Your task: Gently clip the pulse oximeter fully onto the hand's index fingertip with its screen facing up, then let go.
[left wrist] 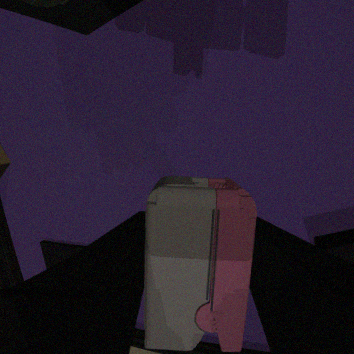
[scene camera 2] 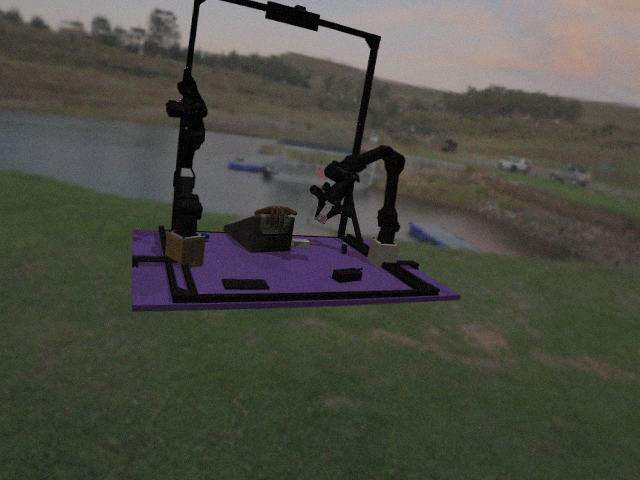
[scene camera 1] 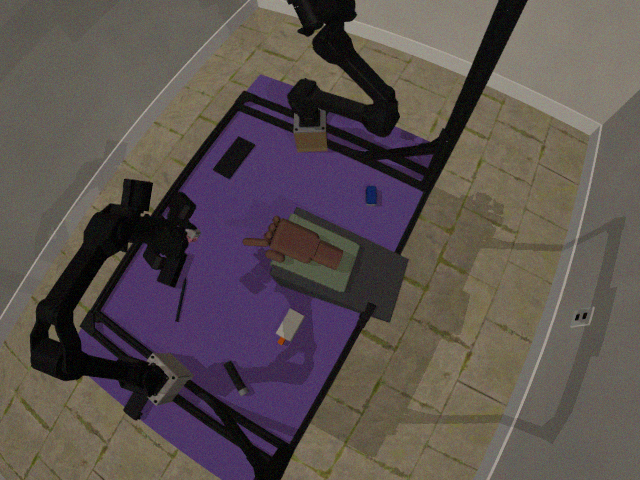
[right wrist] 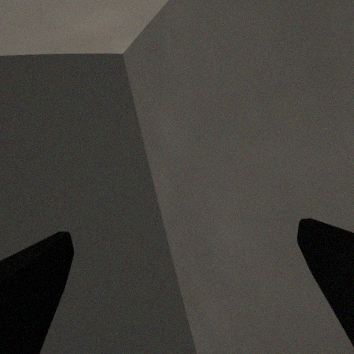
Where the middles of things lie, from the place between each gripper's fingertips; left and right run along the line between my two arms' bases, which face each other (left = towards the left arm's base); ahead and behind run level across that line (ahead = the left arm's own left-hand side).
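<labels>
Counted from my left hand, the pulse oximeter [left wrist: 199,232] is 10 mm ahead and 10 mm above; the grey block [scene camera 2: 246,232] is 120 mm to the right, 350 mm behind and 160 mm below. Going by their middles, the pulse oximeter is the nearest to my left hand of the things named here.
Counted from my right hand, the pulse oximeter is 10 mm ahead, 540 mm to the left and 430 mm below; the grey block is 350 mm behind, 420 mm to the left and 600 mm below. By its middle, the pulse oximeter is nearer to my left hand than to my right hand.
</labels>
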